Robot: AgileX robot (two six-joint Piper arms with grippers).
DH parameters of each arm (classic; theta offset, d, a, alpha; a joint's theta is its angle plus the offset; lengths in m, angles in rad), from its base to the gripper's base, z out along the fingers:
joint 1: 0 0.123 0 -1.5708
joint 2: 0.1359 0 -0.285 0
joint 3: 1.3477 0 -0.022 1.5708
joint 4: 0 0.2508 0 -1.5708
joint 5: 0 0 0.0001 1.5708
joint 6: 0 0.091 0 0
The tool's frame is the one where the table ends.
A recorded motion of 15 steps. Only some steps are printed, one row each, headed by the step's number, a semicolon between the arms.
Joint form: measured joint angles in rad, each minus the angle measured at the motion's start. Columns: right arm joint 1, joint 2, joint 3, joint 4, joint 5, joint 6; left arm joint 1, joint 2, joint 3, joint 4, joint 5, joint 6.
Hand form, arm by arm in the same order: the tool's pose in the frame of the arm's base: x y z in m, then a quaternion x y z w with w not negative. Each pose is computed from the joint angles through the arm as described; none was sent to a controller.
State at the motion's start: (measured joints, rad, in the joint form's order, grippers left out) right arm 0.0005 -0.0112 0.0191 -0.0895 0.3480 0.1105; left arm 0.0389 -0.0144 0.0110 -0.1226 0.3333 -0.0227
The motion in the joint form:
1: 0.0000 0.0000 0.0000 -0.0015 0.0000 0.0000; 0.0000 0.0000 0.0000 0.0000 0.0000 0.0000
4: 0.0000 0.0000 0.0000 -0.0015 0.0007 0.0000; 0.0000 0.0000 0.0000 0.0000 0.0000 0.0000
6: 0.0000 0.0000 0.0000 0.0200 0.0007 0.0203; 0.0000 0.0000 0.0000 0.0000 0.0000 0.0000
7: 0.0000 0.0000 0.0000 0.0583 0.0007 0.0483; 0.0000 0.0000 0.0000 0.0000 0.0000 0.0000
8: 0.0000 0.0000 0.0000 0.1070 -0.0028 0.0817; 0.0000 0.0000 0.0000 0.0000 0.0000 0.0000
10: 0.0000 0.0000 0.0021 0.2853 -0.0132 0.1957; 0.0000 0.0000 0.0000 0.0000 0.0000 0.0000
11: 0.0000 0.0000 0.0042 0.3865 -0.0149 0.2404; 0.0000 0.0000 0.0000 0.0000 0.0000 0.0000
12: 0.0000 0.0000 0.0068 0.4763 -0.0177 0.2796; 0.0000 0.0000 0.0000 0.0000 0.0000 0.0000
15: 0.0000 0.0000 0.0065 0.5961 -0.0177 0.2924; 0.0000 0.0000 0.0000 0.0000 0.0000 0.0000
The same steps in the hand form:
1: 0.0532 -0.0028 0.1761 0.01911 0.79478 -0.00461 0.60658; 0.0533 -0.0016 0.1804 -0.05743 0.78463 -0.04648 0.61555
4: 0.0532 -0.0028 0.1761 0.01913 0.79499 -0.00464 0.60630; 0.0533 -0.0016 0.1804 -0.05743 0.78463 -0.04648 0.61555
6: 0.0532 -0.0021 0.1760 0.03302 0.79472 0.01055 0.60599; 0.0533 -0.0016 0.1804 -0.05743 0.78463 -0.04648 0.61555
7: 0.0532 -0.0009 0.1759 0.05449 0.79374 0.03511 0.60479; 0.0533 -0.0016 0.1804 -0.05743 0.78463 -0.04648 0.61555
8: 0.0533 0.0006 0.1762 0.08077 0.79047 0.06572 0.60359; 0.0533 -0.0016 0.1804 -0.05743 0.78463 -0.04648 0.61555
10: 0.0535 0.0059 0.1770 0.17291 0.77094 0.17362 0.58788; 0.0533 -0.0016 0.1804 -0.05743 0.78463 -0.04648 0.61555
11: 0.0535 0.0088 0.1772 0.21656 0.75732 0.22725 0.57264; 0.0533 -0.0016 0.1804 -0.05743 0.78463 -0.04648 0.61555
12: 0.0536 0.0112 0.1774 0.25444 0.74215 0.27353 0.55646; 0.0533 -0.0016 0.1804 -0.05743 0.78463 -0.04648 0.61555
15: 0.0534 0.0144 0.1791 0.28859 0.72370 0.32324 0.53712; 0.0533 -0.0016 0.1804 -0.05743 0.78463 -0.04648 0.61555

